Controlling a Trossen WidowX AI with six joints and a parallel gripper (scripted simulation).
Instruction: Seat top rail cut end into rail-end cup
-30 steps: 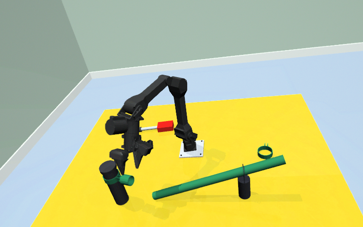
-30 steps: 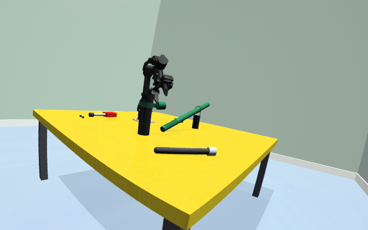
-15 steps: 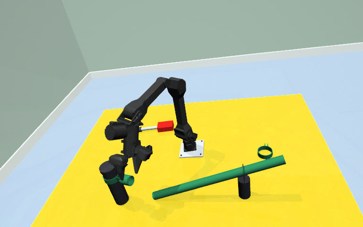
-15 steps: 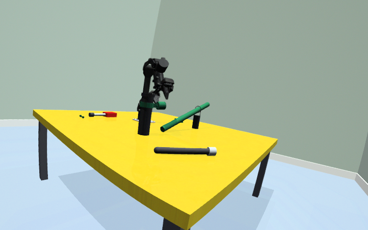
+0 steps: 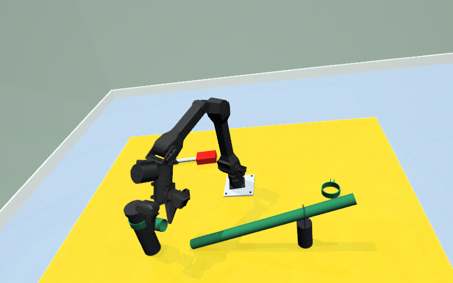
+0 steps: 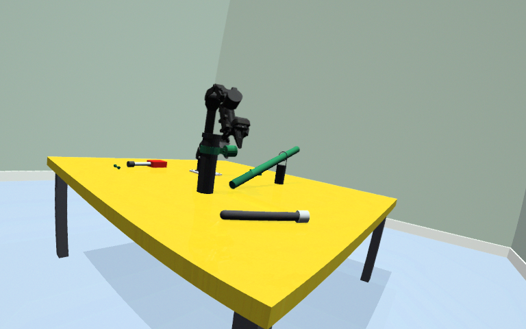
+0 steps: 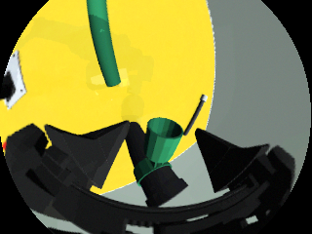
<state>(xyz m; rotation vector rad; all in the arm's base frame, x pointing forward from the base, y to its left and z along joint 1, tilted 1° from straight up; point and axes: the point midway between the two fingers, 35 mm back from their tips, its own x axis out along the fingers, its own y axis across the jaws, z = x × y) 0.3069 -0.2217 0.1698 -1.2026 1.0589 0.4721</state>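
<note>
My gripper tip is now 20 mm past the green rail-end cup, 20 mm to the left of it and 10 mm below it. Also, from my gripper tip: short black post 440 mm to the left, 40 mm below; red-handled tool 530 mm behind, 20 mm to the left, 130 mm below; small green bolt 510 mm behind, 150 mm to the right, 140 mm below.
</note>
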